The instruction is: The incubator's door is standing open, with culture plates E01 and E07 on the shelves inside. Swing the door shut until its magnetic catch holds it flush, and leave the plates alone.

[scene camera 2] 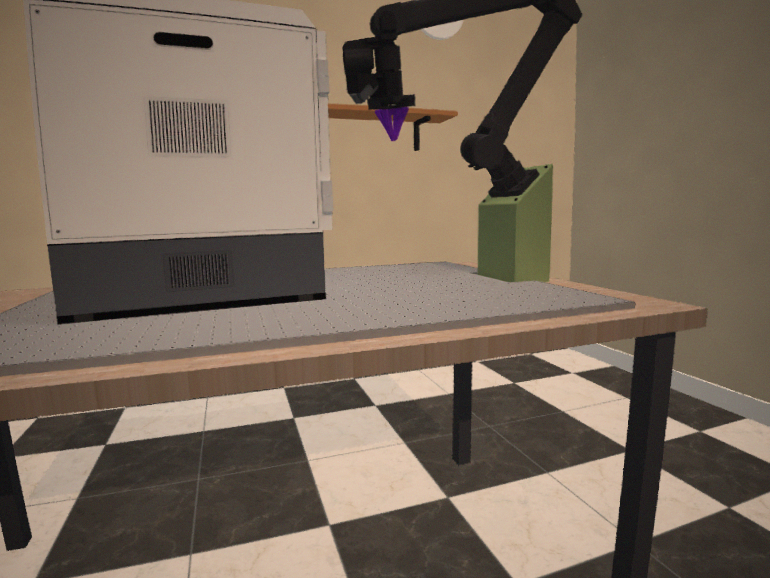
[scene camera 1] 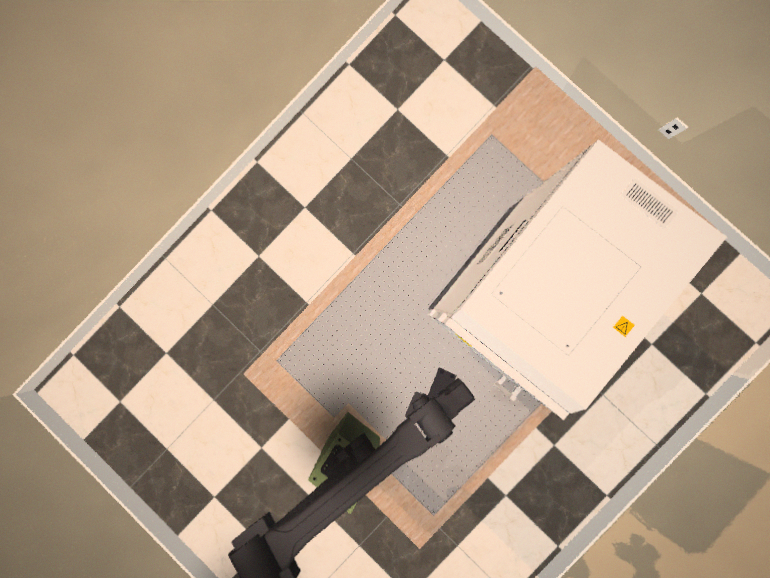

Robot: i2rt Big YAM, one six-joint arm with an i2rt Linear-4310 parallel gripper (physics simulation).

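Seen in the pictures: gripper, fingertip midpoint: (scene camera 2: 394,140); arm's base, link origin: (scene camera 2: 514,185).
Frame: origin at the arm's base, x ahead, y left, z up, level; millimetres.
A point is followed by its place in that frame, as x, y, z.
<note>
The incubator (scene camera 1: 572,279) @[746, -94, 316] (scene camera 2: 180,143) @[790, 42, 65] is a white cabinet on a dark grey base. Its door (scene camera 1: 534,386) @[525, -175, 282] (scene camera 2: 322,130) @[533, 54, 97] shows edge-on and lies along the cabinet front in both views, with no gap that I can see. It looks shut; whether the catch holds it cannot be seen. Two hinges are on its near side in scene camera 2, and its handle (scene camera 1: 508,386) sticks out at the other end. Plates E01 and E07 are hidden inside. My gripper (scene camera 2: 393,138) @[312, -70, 106] points down, its purple fingers shut and empty, in front of the door and apart from it. The wrist hides the fingers in scene camera 1.
The incubator stands on a perforated grey board (scene camera 1: 373,286) @[487, 264, -233] (scene camera 2: 435,298) @[349, 167, -234] on a wooden table (scene camera 1: 528,118) @[1323, 165, -246] (scene camera 2: 373,360) @[585, 380, -262]. My arm rises from a green pedestal (scene camera 1: 357,426) @[56, 17, -191] (scene camera 2: 514,239) @[56, 66, -133] at the table's end. A wooden wall shelf (scene camera 2: 351,111) shows behind the gripper in scene camera 2.
</note>
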